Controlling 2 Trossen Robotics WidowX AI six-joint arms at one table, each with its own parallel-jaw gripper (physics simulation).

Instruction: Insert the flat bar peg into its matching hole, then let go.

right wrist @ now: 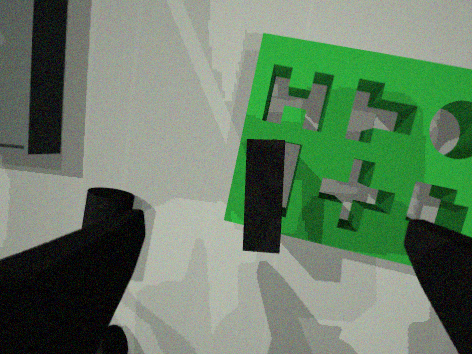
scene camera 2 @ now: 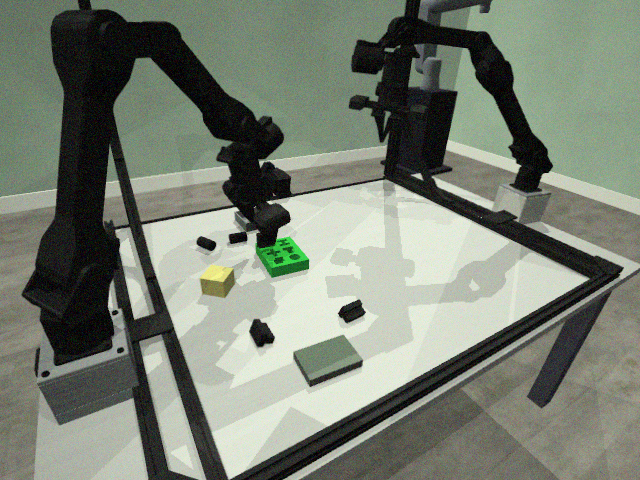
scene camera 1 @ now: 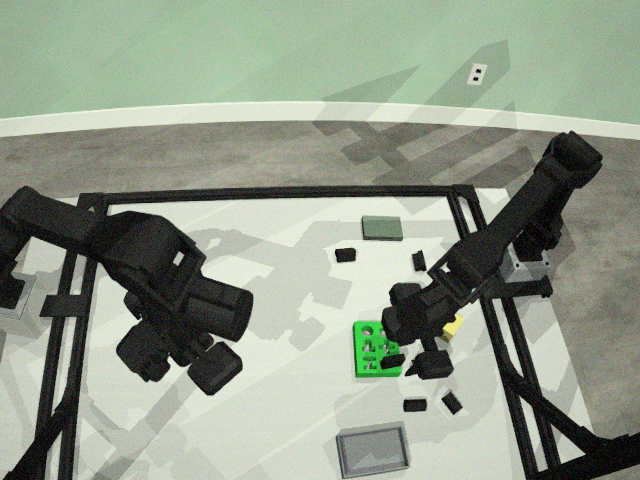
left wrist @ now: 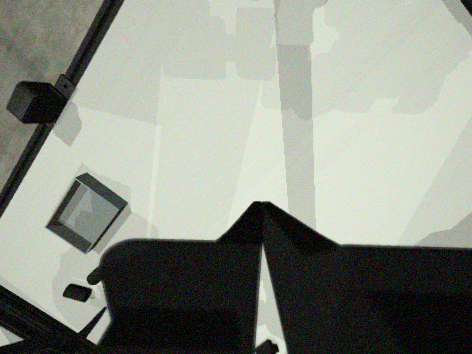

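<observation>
The flat bar peg (scene camera 1: pixel 392 361) (scene camera 2: pixel 266 238) (right wrist: pixel 263 196) is black and stands out above the bar slot at a corner of the green hole block (scene camera 1: pixel 358 342) (scene camera 2: pixel 289 269) (right wrist: pixel 300 56). In the right wrist view a strip of the slot shows beside it; its lower end is hidden, so I cannot tell how deep it sits. My right gripper (scene camera 1: pixel 402 356) (right wrist: pixel 274 227) is open, its fingers apart on either side of the peg without touching it. My left gripper (scene camera 2: pixel 382 138) (left wrist: pixel 260 209) is shut and empty, high above the table, away from the block.
A yellow block (scene camera 1: pixel 452 327) (scene camera 2: pixel 217 281) stands near the green block. A grey tray (scene camera 1: pixel 339 454) (left wrist: pixel 106 191) (right wrist: pixel 47 75), a grey-green slab (scene camera 1: pixel 381 228) (scene camera 2: pixel 328 359) and several other dark pegs (scene camera 1: pixel 345 254) (scene camera 2: pixel 351 310) lie around. The black frame (scene camera 1: pixel 279 192) edges the table.
</observation>
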